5 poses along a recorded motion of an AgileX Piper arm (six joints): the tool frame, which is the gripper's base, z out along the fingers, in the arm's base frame.
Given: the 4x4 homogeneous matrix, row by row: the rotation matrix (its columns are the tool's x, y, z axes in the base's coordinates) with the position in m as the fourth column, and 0 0 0 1 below. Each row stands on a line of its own.
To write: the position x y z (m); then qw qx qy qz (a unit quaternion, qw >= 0). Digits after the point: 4 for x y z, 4 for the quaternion.
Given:
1:
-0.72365 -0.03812 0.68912 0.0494
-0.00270 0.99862 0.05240 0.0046
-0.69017 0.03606 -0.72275 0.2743
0 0 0 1
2:
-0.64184 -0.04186 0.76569 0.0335
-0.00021 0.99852 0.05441 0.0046
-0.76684 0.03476 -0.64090 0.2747
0 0 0 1
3:
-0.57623 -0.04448 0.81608 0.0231
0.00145 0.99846 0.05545 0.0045
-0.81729 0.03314 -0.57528 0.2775
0 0 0 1
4:
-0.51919 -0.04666 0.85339 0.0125
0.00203 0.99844 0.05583 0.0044
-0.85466 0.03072 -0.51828 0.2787
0 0 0 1
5:
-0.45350 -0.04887 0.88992 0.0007
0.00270 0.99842 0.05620 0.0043
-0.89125 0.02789 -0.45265 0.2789
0 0 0 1
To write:
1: 0.0494 0.0046 0.2743 0.3716 -0.0110 0.9280 0.0238
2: 0.0335 0.0046 0.2747 0.4230 -0.0116 0.9057 0.0246
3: 0.0231 0.0045 0.2775 0.4602 -0.0121 0.8874 0.0250
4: 0.0125 0.0044 0.2787 0.4901 -0.0128 0.8712 0.0248
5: 0.0007 0.0043 0.2789 0.5226 -0.0135 0.8521 0.0247
